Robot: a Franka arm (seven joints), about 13 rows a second.
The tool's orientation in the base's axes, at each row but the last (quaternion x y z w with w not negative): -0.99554 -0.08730 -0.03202 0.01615; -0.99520 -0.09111 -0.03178 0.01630; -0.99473 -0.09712 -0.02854 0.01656; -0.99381 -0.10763 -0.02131 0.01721; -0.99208 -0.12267 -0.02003 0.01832; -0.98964 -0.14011 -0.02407 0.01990; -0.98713 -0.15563 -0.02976 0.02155
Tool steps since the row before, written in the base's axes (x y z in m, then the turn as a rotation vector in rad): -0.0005 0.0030 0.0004 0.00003 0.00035 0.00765; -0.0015 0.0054 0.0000 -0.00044 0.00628 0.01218; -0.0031 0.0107 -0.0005 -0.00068 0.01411 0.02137; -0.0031 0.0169 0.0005 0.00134 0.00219 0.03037; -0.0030 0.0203 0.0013 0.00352 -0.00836 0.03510; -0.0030 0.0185 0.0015 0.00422 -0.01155 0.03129; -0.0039 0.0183 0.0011 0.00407 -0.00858 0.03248
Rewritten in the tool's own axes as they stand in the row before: 0.0001 -0.0031 -0.0003 0.00060 -0.00054 -0.00762; -0.0005 -0.0056 0.0001 0.00151 -0.00658 -0.01194; -0.0010 -0.0111 0.0007 0.00333 -0.01455 -0.02082; 0.0006 -0.0172 0.0000 0.00317 -0.00275 -0.03019; 0.0021 -0.0204 -0.0006 0.00294 0.00786 -0.03527; 0.0023 -0.0186 -0.0008 0.00252 0.01124 -0.03158; 0.0020 -0.0186 -0.0004 0.00337 0.00833 -0.03262
